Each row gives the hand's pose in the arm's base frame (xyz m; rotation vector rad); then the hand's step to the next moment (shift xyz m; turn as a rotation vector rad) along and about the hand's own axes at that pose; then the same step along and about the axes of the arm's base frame.
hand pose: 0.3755 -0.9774 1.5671 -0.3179 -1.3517 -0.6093
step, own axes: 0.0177 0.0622 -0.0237 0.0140 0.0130 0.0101
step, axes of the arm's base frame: 0.0569 0.0332 0.0203 0.0007 0.0129 0.0173
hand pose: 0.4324 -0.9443 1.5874 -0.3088 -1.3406 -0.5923
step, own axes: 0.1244 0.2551 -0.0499 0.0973 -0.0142 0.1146
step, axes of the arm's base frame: 0.1990 0.1536 0.1408 -0.0907 0.0279 0.1174
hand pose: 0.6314 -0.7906 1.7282 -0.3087 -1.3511 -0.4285
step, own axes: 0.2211 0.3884 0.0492 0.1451 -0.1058 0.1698
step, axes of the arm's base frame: 0.1742 0.3391 0.2383 -0.1739 -0.0337 0.1723
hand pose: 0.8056 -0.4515 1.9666 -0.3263 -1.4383 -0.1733
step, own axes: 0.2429 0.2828 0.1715 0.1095 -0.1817 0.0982
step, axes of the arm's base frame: -0.0420 0.3411 0.2242 -0.1347 -0.1312 0.1389
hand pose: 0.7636 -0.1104 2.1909 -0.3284 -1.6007 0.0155
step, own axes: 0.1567 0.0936 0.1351 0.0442 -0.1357 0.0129
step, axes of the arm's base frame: -0.1168 0.1496 0.1246 -0.0407 -0.1177 0.0709
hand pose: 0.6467 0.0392 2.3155 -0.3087 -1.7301 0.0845
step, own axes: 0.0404 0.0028 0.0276 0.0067 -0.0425 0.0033
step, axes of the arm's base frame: -0.0326 0.0161 0.0329 -0.0109 -0.0388 0.0155
